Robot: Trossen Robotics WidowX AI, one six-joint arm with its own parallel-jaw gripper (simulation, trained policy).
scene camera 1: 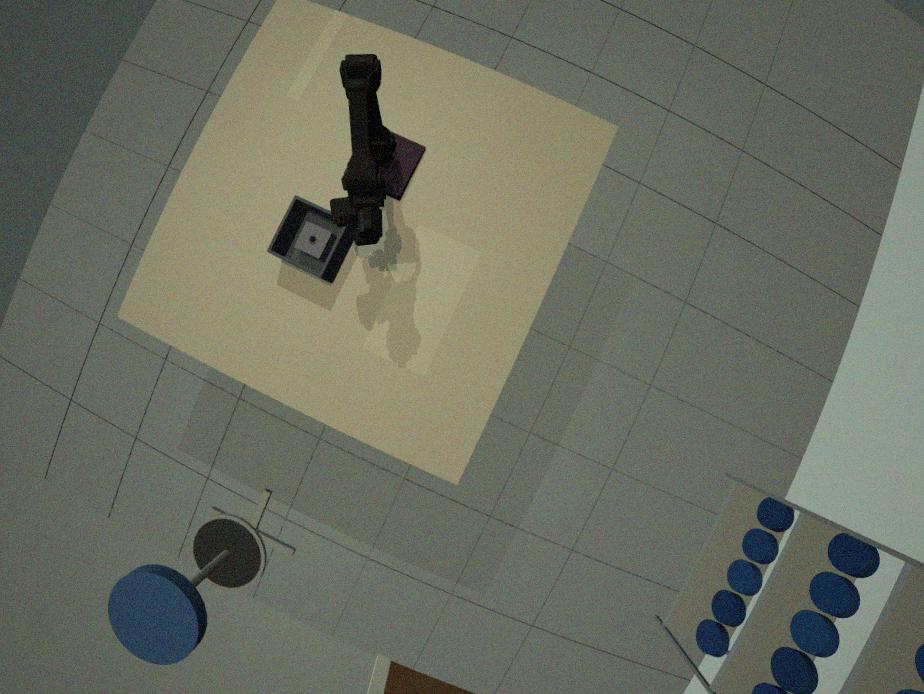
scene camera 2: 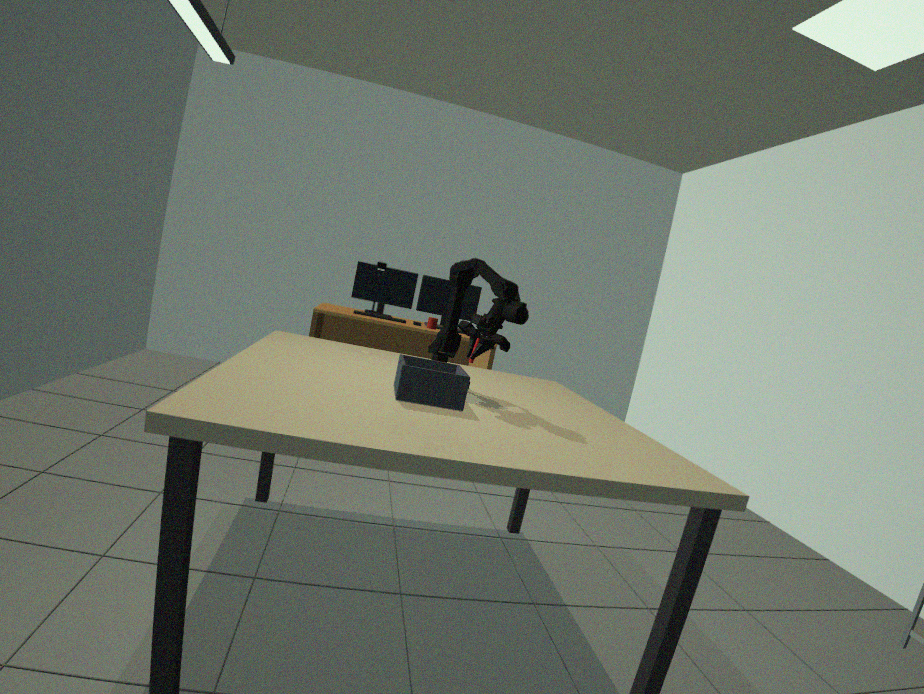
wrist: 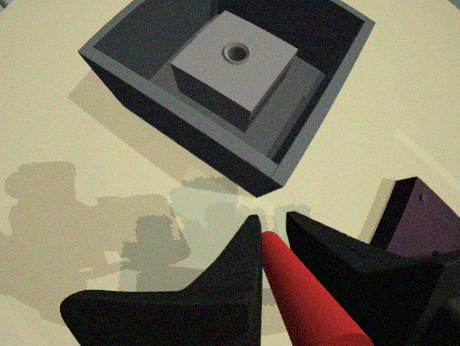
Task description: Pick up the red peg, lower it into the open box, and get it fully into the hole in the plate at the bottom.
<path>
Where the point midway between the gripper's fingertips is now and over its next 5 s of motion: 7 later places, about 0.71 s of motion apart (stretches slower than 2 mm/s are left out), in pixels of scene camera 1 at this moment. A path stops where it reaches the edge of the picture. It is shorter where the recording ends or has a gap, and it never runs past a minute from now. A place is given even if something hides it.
My gripper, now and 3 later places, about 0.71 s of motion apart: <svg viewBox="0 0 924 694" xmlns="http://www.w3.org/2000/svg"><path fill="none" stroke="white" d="M354 220L318 228L305 238L300 249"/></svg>
</path>
